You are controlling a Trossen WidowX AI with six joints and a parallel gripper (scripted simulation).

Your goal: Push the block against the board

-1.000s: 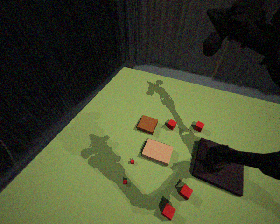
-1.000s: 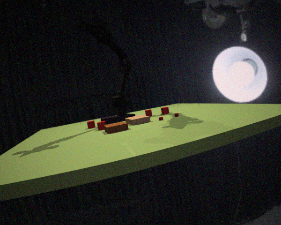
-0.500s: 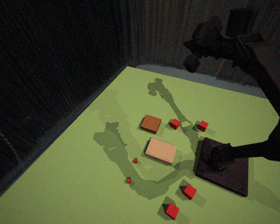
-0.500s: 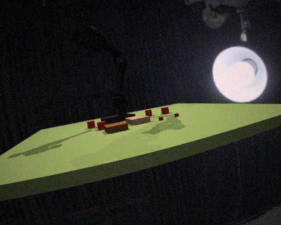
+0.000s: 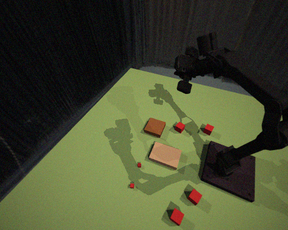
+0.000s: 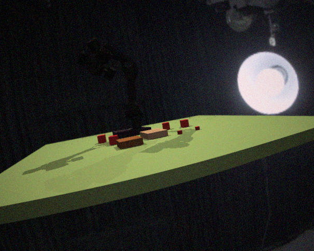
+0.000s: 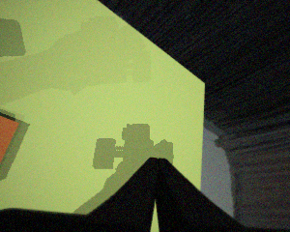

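Right now the square block is 32 cm below my gripper tip, 10 cm to the left of it and 6 cm ahead of it. From my gripper tip the other things lie so: board (32 cm below, 25 cm to the left, 5 cm behind).
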